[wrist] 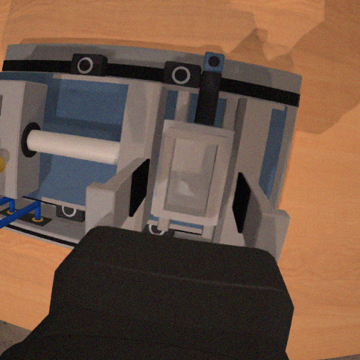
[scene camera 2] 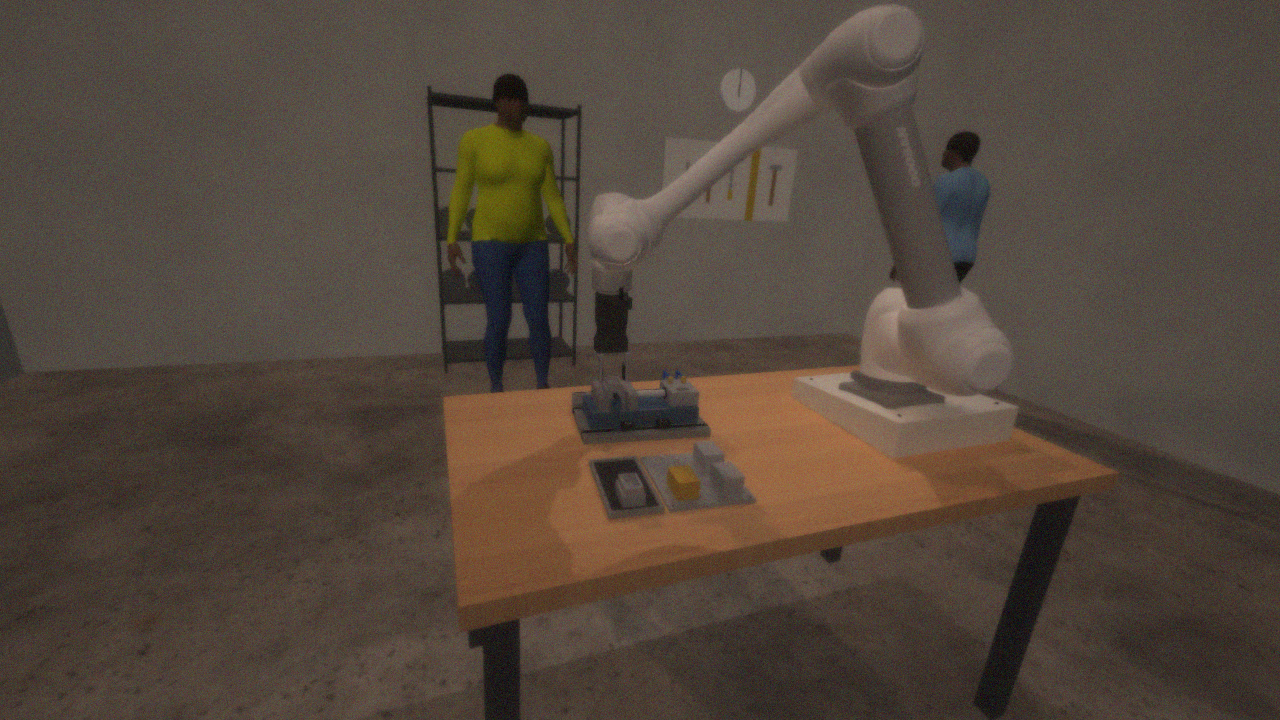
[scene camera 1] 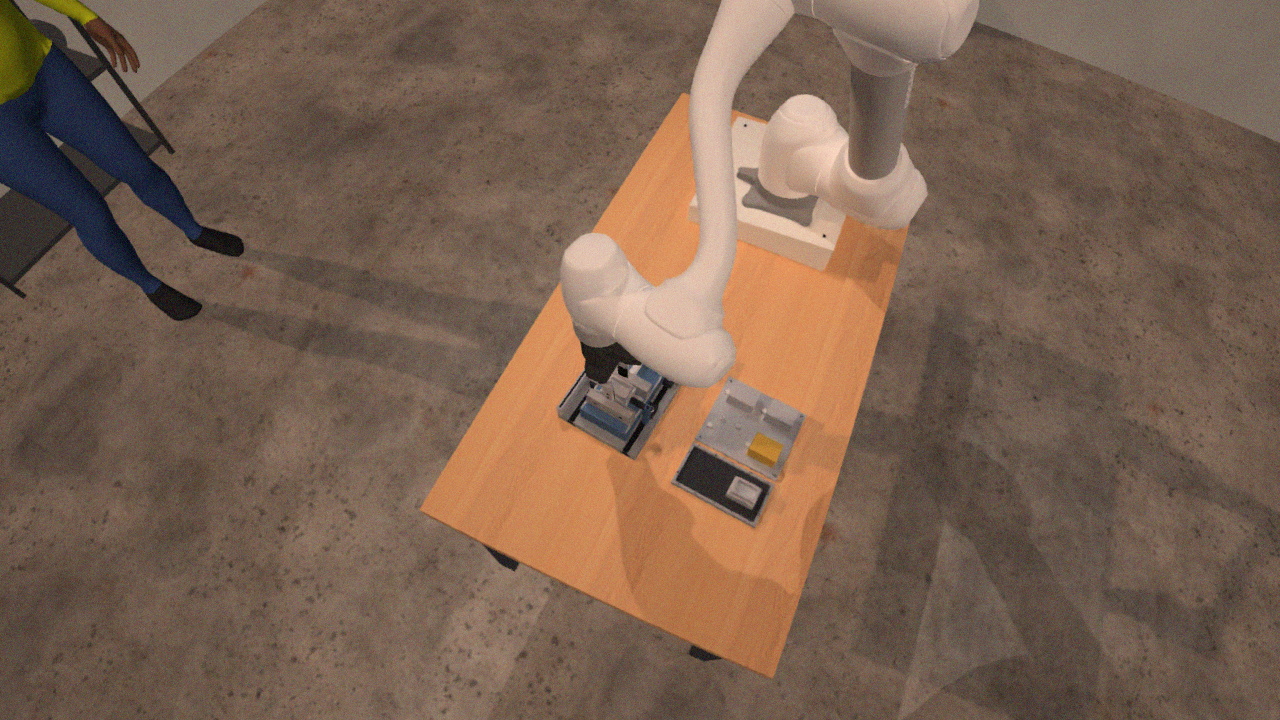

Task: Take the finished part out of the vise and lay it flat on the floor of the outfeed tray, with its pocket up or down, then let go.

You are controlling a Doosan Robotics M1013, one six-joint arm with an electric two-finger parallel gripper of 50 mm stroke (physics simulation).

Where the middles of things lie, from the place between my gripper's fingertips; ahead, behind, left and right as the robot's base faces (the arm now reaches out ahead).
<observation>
My gripper is now 280 mm to the right of the grey plate (scene camera 1: 723,437), 110 mm above it and 90 mm past it. From my hand the other things lie so: yellow block (scene camera 2: 684,484) 320 mm to the left, 90 mm below, 40 mm behind.
</observation>
